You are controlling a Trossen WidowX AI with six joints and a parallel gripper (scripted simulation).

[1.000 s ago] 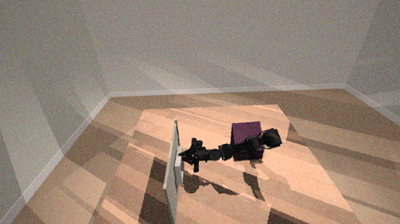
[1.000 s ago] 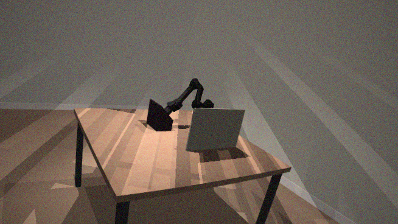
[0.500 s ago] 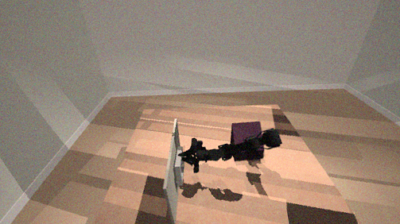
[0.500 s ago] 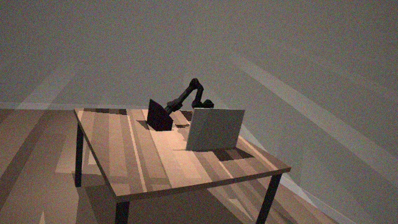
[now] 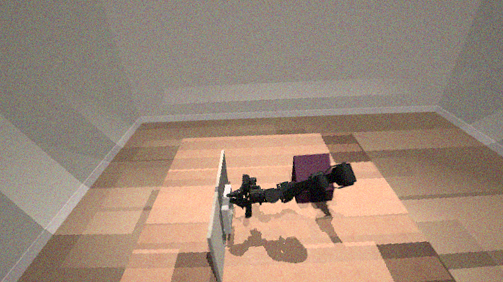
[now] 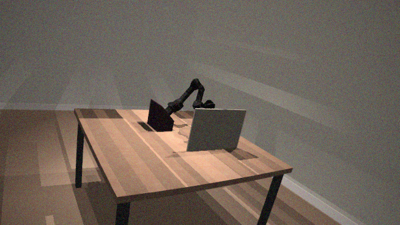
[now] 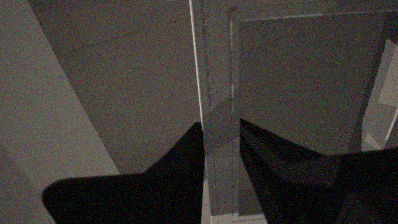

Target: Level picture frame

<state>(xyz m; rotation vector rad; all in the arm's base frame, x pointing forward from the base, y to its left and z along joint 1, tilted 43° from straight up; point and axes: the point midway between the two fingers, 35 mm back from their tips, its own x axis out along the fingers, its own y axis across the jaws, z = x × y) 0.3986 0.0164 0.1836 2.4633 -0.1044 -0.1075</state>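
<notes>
Now: the picture frame 5 cm below my gripper tip, 1 cm to the left of it and 1 cm ahead of it. Round my gripper tip: grey wall panel 7 cm below, 2 cm ahead, 1 cm to the left.
</notes>
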